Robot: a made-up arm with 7 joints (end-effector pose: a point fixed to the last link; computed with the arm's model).
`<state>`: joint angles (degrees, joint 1 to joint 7).
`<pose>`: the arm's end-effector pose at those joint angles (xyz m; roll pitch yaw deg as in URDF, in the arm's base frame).
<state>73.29 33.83 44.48 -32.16 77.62 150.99 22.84</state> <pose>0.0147 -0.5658 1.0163 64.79 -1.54 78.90</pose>
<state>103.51 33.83 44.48 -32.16 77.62 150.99 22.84</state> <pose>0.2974 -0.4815 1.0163 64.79 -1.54 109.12</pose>
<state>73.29 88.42 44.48 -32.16 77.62 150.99 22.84</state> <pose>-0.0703 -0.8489 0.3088 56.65 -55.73 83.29</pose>
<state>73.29 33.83 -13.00 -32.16 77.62 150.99 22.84</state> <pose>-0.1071 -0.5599 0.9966 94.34 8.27 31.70</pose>
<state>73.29 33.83 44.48 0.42 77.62 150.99 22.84</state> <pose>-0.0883 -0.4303 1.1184 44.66 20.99 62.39</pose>
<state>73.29 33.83 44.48 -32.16 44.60 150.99 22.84</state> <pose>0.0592 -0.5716 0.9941 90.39 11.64 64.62</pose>
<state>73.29 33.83 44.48 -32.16 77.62 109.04 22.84</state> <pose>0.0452 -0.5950 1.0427 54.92 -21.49 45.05</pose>
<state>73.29 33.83 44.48 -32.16 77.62 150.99 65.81</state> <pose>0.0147 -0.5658 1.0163 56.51 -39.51 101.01</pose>
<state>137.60 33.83 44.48 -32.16 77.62 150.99 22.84</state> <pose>0.5162 -0.2320 1.0163 64.79 -1.54 143.21</pose>
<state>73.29 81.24 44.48 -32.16 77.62 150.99 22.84</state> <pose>-0.0709 -0.8507 0.4135 58.53 -48.65 81.80</pose>
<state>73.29 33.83 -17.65 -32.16 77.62 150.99 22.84</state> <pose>-0.1162 -0.5549 0.9980 96.25 10.04 28.14</pose>
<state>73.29 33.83 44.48 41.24 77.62 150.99 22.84</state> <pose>-0.1783 -0.2009 1.1076 5.09 35.61 26.37</pose>
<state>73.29 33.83 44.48 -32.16 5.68 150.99 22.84</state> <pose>0.0863 -0.5943 0.9473 118.89 33.01 56.12</pose>
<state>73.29 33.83 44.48 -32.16 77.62 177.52 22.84</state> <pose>-0.0145 -0.5626 1.0037 76.30 6.70 101.93</pose>
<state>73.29 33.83 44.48 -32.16 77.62 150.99 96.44</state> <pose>0.0147 -0.5658 1.0163 28.33 -61.07 136.55</pose>
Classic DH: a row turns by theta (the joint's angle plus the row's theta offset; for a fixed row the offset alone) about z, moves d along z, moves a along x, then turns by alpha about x. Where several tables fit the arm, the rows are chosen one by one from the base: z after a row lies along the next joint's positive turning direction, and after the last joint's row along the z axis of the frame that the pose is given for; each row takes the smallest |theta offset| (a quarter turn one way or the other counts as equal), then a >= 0, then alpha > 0; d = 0 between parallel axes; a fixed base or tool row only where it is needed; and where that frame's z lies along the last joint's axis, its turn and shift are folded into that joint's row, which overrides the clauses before.
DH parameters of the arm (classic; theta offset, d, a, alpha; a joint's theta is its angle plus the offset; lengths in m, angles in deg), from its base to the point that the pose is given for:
joint 1: 0 0.3761 0 90
joint 2: 0 0.0853 0 -90
joint 3: 0 0.5098 0.0194 -90
joint 4: 0 0.0553 -0.021 90
joint 5: 0 0.4064 0 90
joint 6: 90 0.0776 0.0689 90
joint 7: 0 0.0094 0 0

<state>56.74 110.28 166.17 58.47 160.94 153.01 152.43</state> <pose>-0.1726 -0.4757 -0.1862 -165.58 57.41 -72.02</pose>
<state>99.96 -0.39 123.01 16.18 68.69 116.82 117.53</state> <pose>-0.0520 -0.0585 1.2471 25.48 3.88 -133.44</pose>
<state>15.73 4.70 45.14 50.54 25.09 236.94 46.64</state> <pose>0.1248 0.1993 1.0860 110.67 56.89 2.64</pose>
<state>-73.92 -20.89 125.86 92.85 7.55 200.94 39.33</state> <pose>0.2055 0.0663 0.9011 -1.34 38.71 -92.79</pose>
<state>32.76 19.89 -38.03 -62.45 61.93 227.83 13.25</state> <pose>-0.4108 -0.1192 1.0082 131.44 -30.04 26.47</pose>
